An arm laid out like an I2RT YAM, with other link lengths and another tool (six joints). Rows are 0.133 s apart.
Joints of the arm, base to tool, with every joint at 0 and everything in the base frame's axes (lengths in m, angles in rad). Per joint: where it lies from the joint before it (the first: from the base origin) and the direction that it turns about. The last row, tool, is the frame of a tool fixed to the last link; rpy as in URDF.
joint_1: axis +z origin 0 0 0.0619
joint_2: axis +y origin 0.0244 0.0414 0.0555
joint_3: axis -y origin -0.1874 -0.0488 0
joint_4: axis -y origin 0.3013 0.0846 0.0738
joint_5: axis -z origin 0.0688 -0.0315 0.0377
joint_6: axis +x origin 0.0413 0 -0.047
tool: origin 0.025 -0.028 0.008 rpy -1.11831 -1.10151 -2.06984
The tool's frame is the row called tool.
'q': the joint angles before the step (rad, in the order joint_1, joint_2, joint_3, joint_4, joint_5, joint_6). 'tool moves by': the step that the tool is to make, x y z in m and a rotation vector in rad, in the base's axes. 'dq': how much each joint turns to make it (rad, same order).
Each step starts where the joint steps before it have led.
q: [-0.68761, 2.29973, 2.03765, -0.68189, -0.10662, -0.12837]
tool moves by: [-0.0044, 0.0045, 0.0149, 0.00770, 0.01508, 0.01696]
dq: [0.00005, -0.03290, 0.00645, -0.05765, -0.00684, -0.01598]
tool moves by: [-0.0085, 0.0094, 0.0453, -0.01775, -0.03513, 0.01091]
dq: [0.00191, -0.09859, 0.00208, -0.06253, -0.01220, -0.00228]
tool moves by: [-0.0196, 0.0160, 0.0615, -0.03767, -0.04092, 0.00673]
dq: [-0.00052, -0.14208, -0.00013, -0.08740, -0.00200, -0.00774]
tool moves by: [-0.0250, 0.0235, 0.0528, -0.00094, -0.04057, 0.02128]
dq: [0.00017, -0.13854, -0.00058, -0.10590, -0.03270, 0.00051]
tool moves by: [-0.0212, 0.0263, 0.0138, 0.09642, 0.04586, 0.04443]
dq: [0.00636, -0.07984, -0.01233, -0.16404, -0.05958, -0.00048]
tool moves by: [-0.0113, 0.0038, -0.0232, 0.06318, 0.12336, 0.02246]
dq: [-0.00998, -0.01015, -0.05728, -0.09784, 0.00722, -0.04394]
